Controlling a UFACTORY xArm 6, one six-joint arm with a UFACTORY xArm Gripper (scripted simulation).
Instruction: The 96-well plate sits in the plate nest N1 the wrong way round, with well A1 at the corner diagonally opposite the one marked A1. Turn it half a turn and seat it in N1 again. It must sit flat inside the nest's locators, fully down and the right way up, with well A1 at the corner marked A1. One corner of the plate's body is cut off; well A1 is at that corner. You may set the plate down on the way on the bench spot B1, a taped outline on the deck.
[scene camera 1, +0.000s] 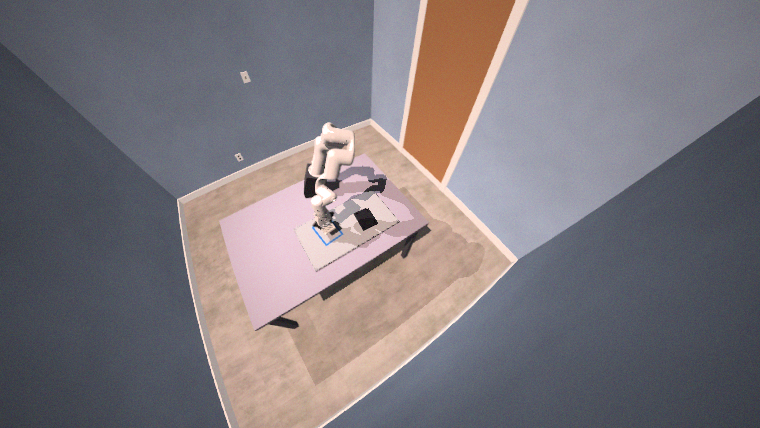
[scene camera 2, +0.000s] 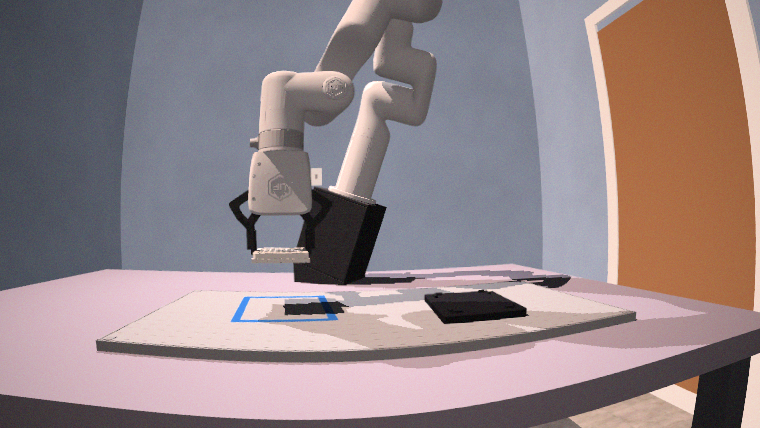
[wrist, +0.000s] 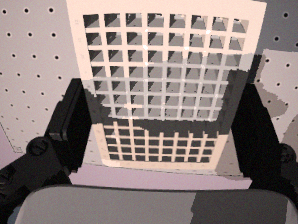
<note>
In view: the gripper (scene camera 2: 281, 254), a white 96-well plate (scene camera 2: 287, 255) and a black plate nest N1 (scene camera 2: 476, 306).
The gripper shows as well in the wrist view (wrist: 163, 99).
</note>
